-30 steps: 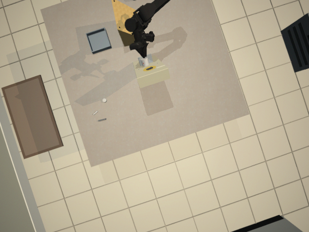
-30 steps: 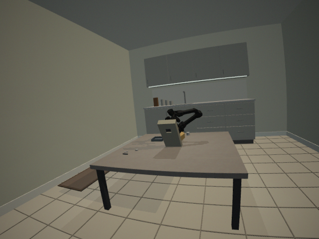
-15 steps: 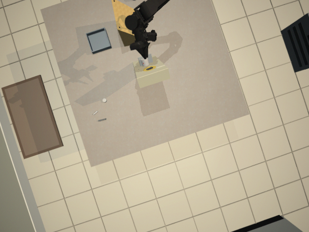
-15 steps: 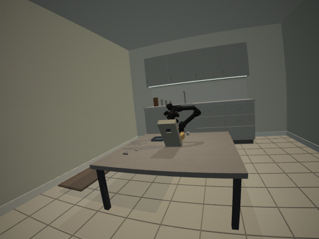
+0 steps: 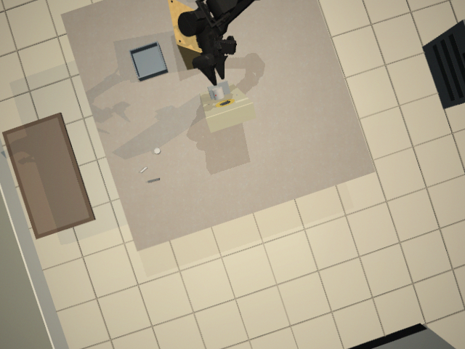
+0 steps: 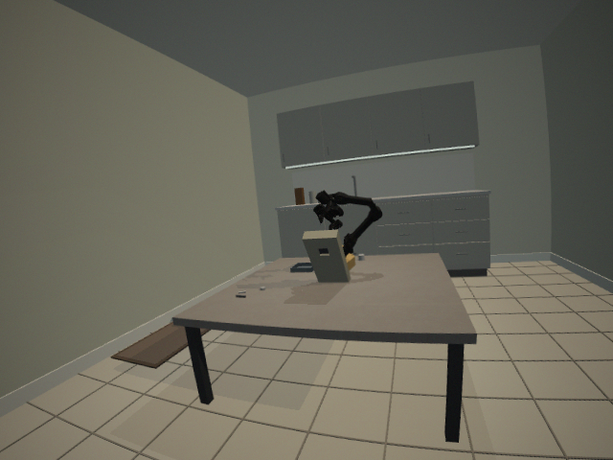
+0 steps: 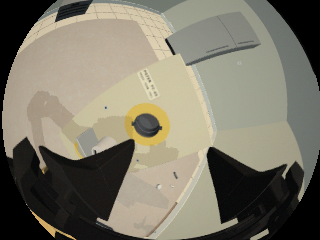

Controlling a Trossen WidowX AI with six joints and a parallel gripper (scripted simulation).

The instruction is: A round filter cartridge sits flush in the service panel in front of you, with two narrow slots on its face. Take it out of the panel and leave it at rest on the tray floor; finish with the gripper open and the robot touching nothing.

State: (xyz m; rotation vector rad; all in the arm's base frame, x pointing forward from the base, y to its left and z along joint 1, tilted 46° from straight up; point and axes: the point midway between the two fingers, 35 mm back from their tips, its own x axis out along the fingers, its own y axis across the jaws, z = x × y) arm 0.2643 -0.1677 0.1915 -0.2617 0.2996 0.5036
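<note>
Now: gripper tip 150 mm above the filter cartridge, 30 mm past it and 10 mm to the left of it. The rest, counted from my gripper tip: cream service panel: 170 mm below, 20 mm ahead; then white pin: 460 mm to the right, 330 mm below, 200 mm ahead; then blue-grey tray: 330 mm behind, 320 mm below, 310 mm to the right.
</note>
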